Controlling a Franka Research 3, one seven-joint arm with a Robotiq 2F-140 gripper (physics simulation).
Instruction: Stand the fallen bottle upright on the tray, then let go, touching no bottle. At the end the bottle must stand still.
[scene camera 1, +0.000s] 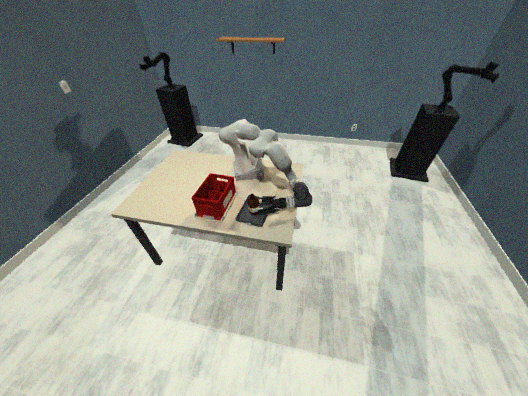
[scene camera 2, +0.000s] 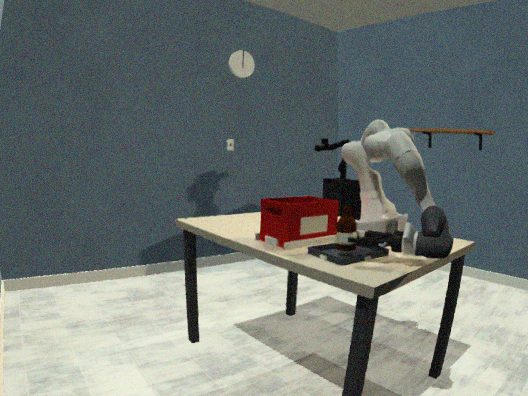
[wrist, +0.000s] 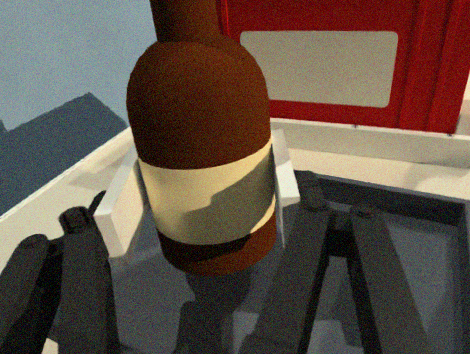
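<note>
A brown bottle with a cream label (scene camera 1: 254, 201) (scene camera 2: 346, 236) (wrist: 205, 110) stands about upright, neck up, over the dark tray (scene camera 1: 249, 218) (scene camera 2: 334, 256) (wrist: 425, 197). Its base is at or very near the tray's floor; whether it touches cannot be told. My gripper (scene camera 1: 257, 204) (scene camera 2: 353, 240) (wrist: 209, 159) reaches in level from the side and is shut on the bottle. The pale finger pads press on both sides at label height. In the wrist view the bottle's top is cut off, and its shadow falls on the tray floor just below the base.
A red crate (scene camera 1: 206, 206) (scene camera 2: 277, 227) (wrist: 425, 65) stands on the table (scene camera 1: 165, 175) (scene camera 2: 225, 225) close beside the tray, with a pale low ledge (wrist: 360, 137) along its foot. Black pedestals (scene camera 1: 177, 115) (scene camera 1: 424, 142) with dark arms stand behind, away from the table.
</note>
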